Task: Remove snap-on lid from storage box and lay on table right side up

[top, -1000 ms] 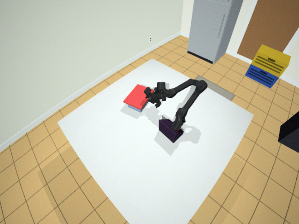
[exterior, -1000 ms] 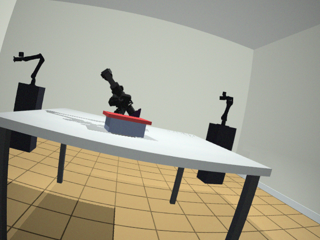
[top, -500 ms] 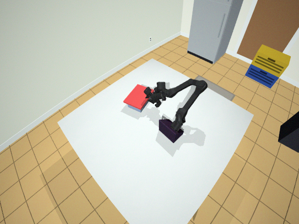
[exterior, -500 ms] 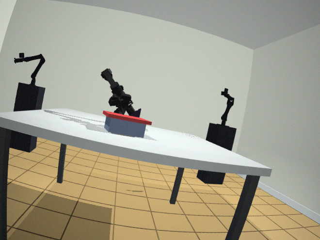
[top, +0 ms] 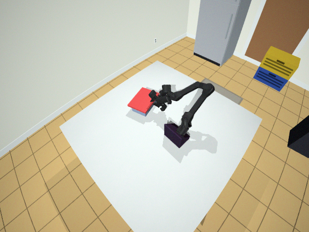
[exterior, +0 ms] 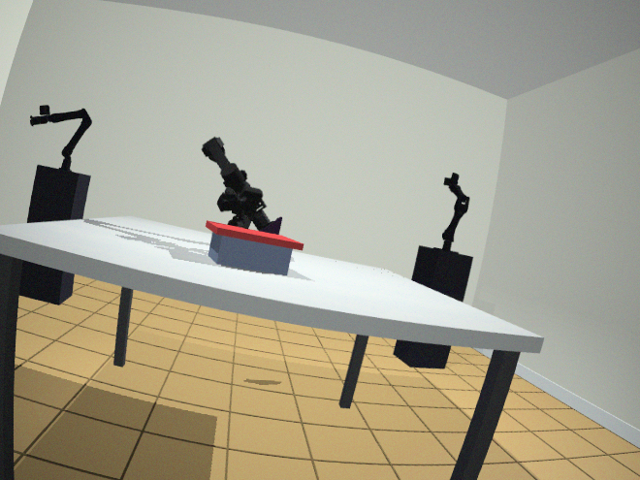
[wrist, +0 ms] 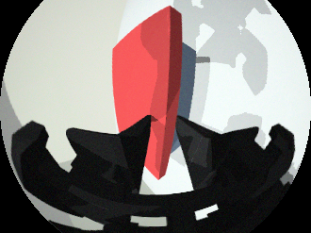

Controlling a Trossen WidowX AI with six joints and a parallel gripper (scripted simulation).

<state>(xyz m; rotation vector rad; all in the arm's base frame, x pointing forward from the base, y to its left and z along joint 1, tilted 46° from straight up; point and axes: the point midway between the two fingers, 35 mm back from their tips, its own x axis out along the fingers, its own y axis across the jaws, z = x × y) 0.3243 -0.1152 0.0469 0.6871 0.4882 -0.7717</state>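
My gripper tip is now 7 cm short of the red lid and 1 cm to the right of it. The rest, counted from my gripper tip: blue-grey storage box (8 cm ahead, 1 cm to the left, 4 cm below).
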